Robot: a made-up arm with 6 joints.
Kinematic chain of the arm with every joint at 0, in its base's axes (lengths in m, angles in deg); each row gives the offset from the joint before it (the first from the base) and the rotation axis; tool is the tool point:
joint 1: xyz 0 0 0.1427 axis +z
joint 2: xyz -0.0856 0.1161 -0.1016 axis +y
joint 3: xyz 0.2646 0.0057 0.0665 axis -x
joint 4: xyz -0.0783 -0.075 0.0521 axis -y
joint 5: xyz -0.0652 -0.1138 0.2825 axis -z
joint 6: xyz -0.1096 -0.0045 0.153 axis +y
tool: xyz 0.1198 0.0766 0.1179
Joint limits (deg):
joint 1: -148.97..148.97
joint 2: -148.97..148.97
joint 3: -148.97..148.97
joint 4: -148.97..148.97
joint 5: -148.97..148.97
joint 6: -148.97..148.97
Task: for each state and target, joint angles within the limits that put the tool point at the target. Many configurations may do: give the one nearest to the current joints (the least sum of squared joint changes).
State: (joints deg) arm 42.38 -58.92 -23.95 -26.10 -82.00 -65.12
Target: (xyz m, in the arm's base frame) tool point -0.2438 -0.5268 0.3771
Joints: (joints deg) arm 15.74 -35.04 -34.62 7.18 -73.39 -36.93
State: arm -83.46 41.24 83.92 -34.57 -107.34 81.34
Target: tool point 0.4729 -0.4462 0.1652
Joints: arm -97.27 29.90 75.97 -41.97 -115.08 54.12
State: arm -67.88 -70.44 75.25 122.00 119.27 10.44
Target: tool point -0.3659 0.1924 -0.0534
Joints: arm -68.03 -66.80 65.83 132.73 118.04 16.88
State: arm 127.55 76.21 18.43 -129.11 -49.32 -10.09
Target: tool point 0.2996 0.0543 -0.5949
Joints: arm 142.18 86.90 31.17 -147.74 -55.28 -22.96
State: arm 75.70 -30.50 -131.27 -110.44 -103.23 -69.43
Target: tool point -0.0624 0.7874 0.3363
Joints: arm 57.12 -29.03 -144.16 -113.14 -100.63 -70.85
